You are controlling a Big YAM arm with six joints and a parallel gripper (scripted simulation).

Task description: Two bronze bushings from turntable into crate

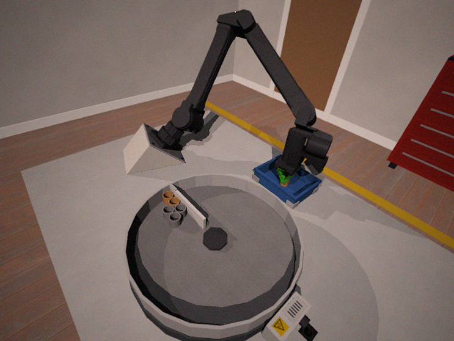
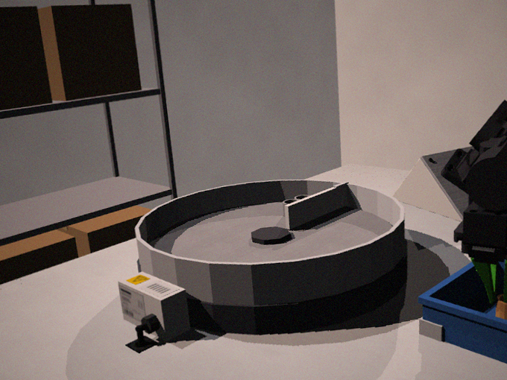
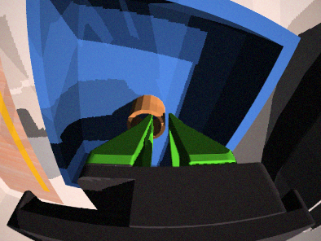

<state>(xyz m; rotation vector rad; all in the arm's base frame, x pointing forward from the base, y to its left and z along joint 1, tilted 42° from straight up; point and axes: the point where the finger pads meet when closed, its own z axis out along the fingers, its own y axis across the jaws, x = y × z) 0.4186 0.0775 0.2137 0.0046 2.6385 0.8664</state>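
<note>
Now: hand 10 mm to the right of the blue crate and 10 mm above it. From my hand the other things lie so: turntable 360 mm to the right, 20 mm above, 10 mm ahead.
</note>
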